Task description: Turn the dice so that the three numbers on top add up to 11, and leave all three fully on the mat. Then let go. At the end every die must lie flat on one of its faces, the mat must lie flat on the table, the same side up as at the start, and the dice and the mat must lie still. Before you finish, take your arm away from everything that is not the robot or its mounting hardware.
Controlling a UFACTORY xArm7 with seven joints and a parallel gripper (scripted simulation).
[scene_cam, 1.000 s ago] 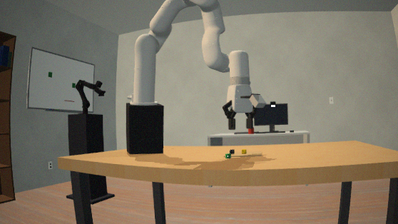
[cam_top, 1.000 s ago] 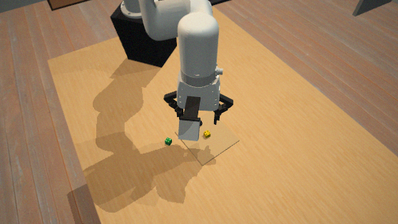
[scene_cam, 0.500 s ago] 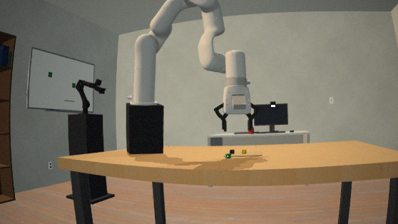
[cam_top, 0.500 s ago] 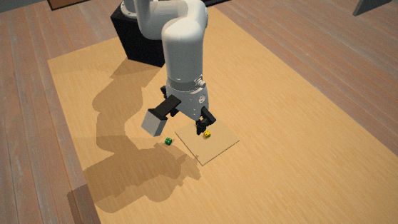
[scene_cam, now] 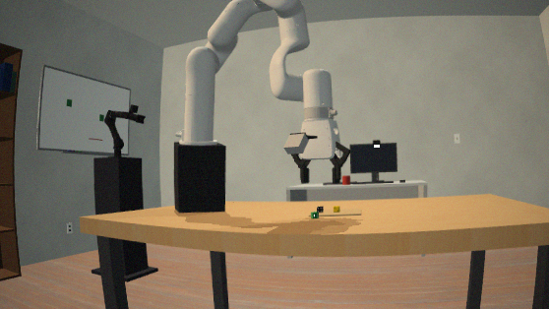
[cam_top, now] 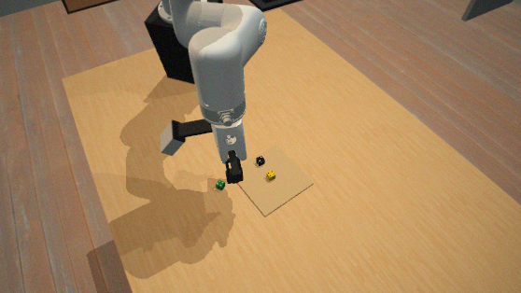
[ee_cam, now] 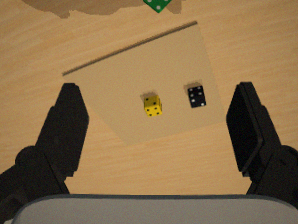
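The green die lies 90 mm below my hand, 30 mm to the right of it and 10 mm behind it. The rest, counted from my hand: black die: 90 mm below, 80 mm to the left, 20 mm behind; yellow die: 90 mm below, 80 mm to the left, 30 mm ahead; tan mat: 100 mm below, 80 mm to the left, 30 mm ahead.
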